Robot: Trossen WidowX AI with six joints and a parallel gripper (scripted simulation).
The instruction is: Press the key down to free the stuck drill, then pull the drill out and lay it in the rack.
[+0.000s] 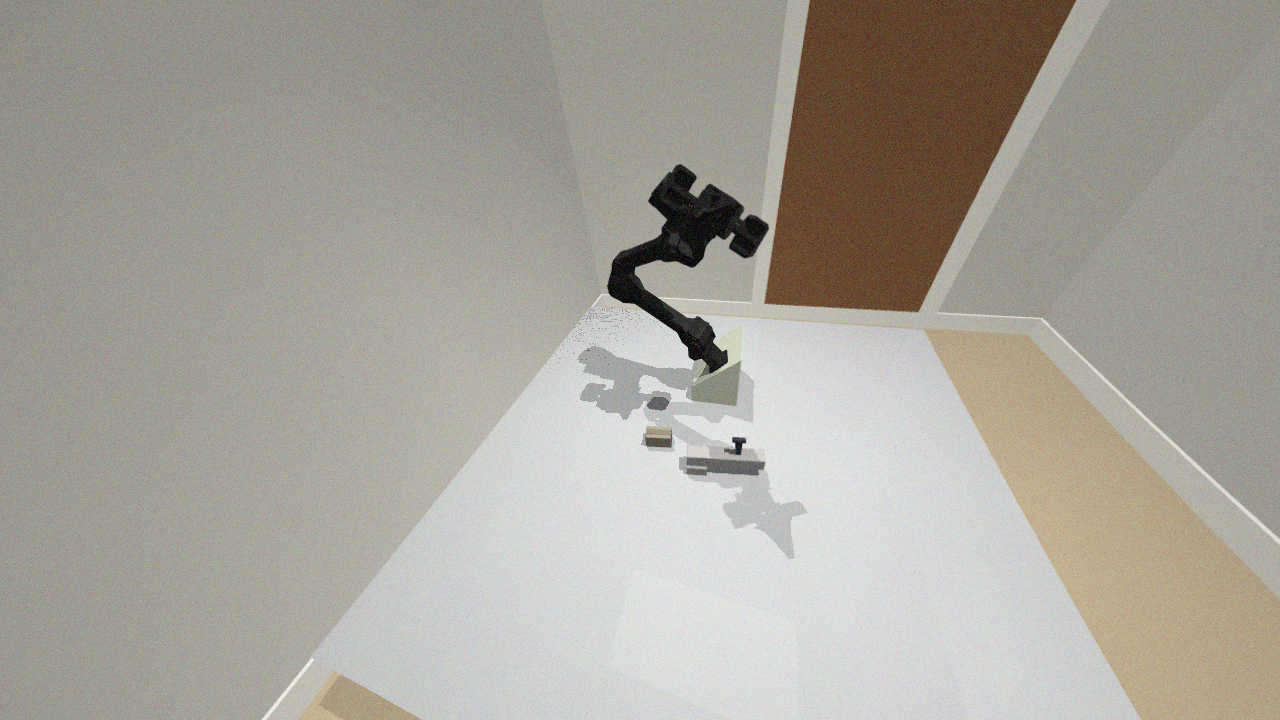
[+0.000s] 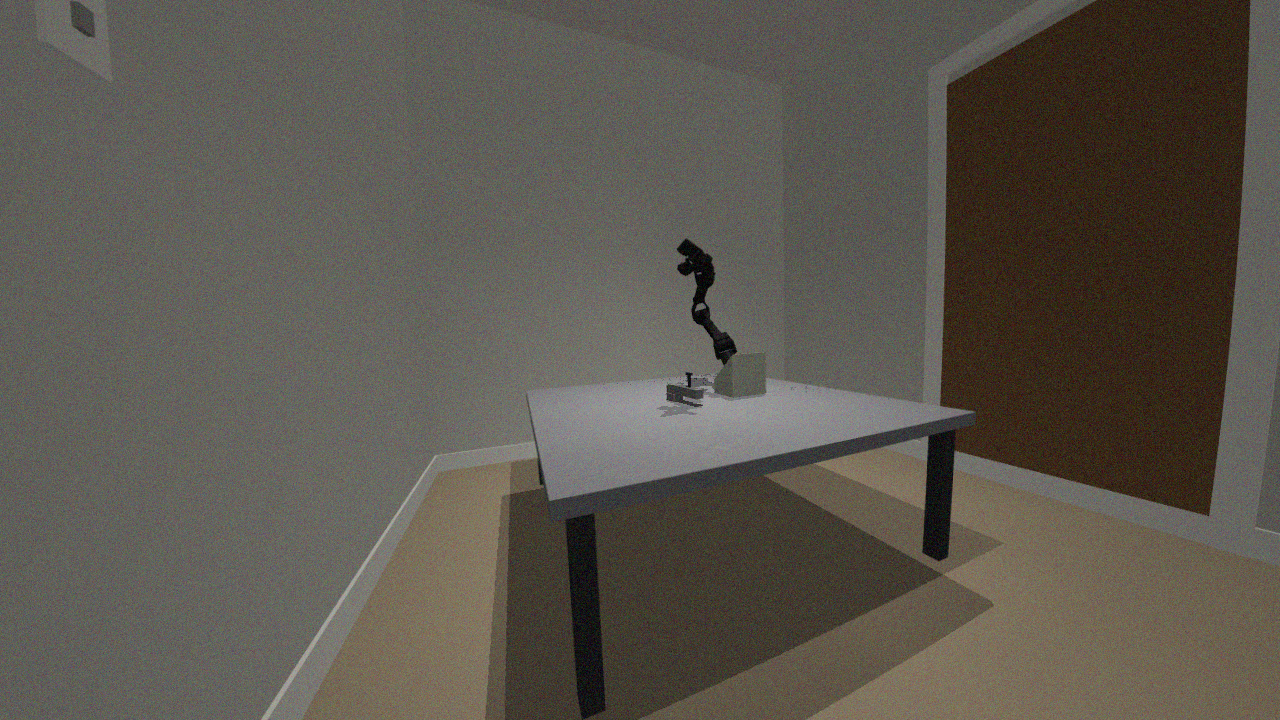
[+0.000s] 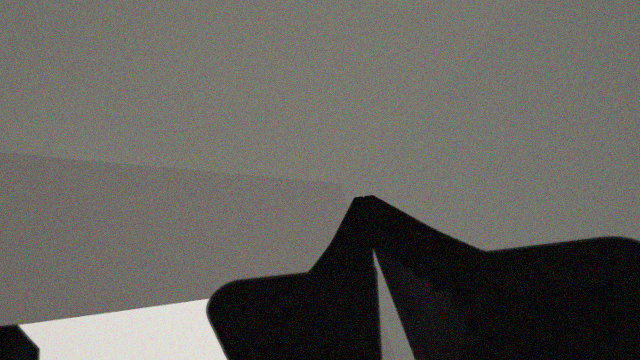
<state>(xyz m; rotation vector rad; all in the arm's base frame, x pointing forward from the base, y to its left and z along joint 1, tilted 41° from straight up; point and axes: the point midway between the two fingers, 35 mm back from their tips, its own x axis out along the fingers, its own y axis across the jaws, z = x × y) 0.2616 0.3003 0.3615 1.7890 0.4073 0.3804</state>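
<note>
Right now my gripper tip is 540 mm above the dark key, 40 mm to the right of it and 20 mm short of it. The rest, counted from my gripper tip: rack 610 mm below, 160 mm to the right, 50 mm behind; drill 580 mm below, 20 mm ahead, 10 mm to the right.
</note>
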